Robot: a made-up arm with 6 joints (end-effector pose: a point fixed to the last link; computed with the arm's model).
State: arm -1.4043 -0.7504 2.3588 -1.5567 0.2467 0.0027
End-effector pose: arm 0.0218 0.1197 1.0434 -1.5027 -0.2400 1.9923
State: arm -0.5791 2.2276 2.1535 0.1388 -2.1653 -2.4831
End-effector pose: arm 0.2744 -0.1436 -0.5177 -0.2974 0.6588 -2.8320
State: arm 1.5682 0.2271 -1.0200 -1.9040 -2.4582 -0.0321
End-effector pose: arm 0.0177 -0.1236 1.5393 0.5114 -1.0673 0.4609
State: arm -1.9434 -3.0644 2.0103 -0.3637 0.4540 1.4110
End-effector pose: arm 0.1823 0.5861 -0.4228 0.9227 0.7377 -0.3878
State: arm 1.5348 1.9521 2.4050 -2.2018 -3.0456 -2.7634
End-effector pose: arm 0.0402 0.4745 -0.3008 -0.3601 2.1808 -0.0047
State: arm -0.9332 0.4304 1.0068 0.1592 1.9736 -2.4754
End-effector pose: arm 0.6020 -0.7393 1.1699 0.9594 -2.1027 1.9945
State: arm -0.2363 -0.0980 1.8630 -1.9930 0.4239 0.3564
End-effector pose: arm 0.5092 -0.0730 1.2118 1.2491 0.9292 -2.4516
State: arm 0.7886 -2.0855 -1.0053 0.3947 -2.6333 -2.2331
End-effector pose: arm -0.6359 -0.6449 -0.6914 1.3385 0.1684 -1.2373
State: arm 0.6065 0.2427 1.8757 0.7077 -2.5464 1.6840
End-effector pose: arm 0.5962 0.3618 0.9412 -0.3813 1.2950 2.0545
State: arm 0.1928 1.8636 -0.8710 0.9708 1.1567 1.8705
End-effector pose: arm 1.4336 0.3263 0.1784 -0.0259 -0.8447 -0.8428
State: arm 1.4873 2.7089 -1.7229 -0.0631 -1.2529 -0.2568
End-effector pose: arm 0.1393 0.8177 -0.3464 0.2156 1.6837 1.5551
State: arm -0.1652 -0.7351 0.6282 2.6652 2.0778 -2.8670
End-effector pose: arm -0.7018 0.1906 1.5263 -0.2492 -0.3897 0.3772
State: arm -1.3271 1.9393 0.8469 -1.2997 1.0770 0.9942
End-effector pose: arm 0.2489 -1.1068 -0.6127 -1.0715 0.0724 0.7031
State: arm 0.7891 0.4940 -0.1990 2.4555 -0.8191 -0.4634
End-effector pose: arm 0.5051 0.5357 1.6288 0.2074 -1.3973 -1.8179
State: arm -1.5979 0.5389 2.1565 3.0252 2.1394 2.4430
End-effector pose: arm 0.0618 -0.7407 0.6858 2.2384 -0.0204 -1.3911
